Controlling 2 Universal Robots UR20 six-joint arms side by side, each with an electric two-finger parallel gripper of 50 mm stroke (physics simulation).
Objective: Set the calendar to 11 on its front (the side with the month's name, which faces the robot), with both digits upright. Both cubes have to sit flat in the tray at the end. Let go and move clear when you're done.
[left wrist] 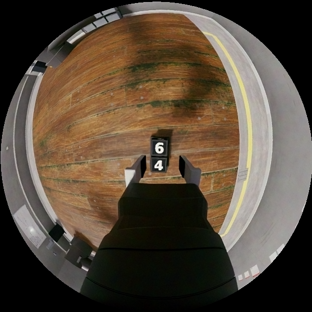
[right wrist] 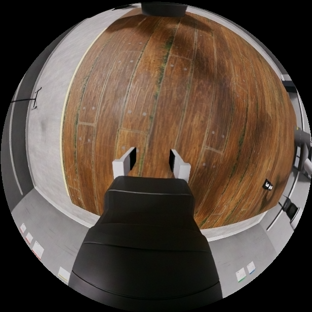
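Observation:
Two black cubes sit side by side in the calendar. In the left wrist view, one cube (left wrist: 159,147) shows a white 6 on its top face and the other cube (left wrist: 159,164) shows a white 4. The tray and the front digits cannot be made out there. My left gripper (left wrist: 162,162) is open above the cubes, its fingers apart on either side of the 4 cube's end, touching neither. In the right wrist view the calendar (right wrist: 268,185) is small at the far right, its digits too small to read surely. My right gripper (right wrist: 152,155) is open and empty, far from the calendar.
The calendar stands on a wooden table top (left wrist: 100,125) (right wrist: 110,100). A grey floor with a yellow line (left wrist: 248,125) lies past the table's edge. Part of the other arm (right wrist: 295,212) shows at the right edge of the right wrist view, near the calendar.

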